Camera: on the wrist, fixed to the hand. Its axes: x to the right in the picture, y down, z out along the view.
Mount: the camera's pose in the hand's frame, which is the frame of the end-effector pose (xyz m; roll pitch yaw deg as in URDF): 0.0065 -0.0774 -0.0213 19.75 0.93 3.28
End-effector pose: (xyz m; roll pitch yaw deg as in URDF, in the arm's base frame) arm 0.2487 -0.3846 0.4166 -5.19 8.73 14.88
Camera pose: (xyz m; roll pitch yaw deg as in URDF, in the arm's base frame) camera 0.2731 -0.4599 0.4016 15.06 9.94 18.11
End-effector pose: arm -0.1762 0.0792 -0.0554 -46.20 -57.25 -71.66
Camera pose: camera -0.2514 0.0870 -0.0277 -28.74 -54.21 -68.93
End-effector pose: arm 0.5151 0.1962 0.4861 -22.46 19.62 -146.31
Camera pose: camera 0.4631 0.2572 0.4932 -1.72 21.71 -143.43
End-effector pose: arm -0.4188 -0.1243 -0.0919 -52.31 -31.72 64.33
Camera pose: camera -0.3695 -0.1700 -0.0475 -33.31 -28.55 65.77
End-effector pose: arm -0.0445 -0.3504 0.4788 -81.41 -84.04 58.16
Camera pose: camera -0.0549 -0.4290 0.4929 -59.06 -80.65 55.51
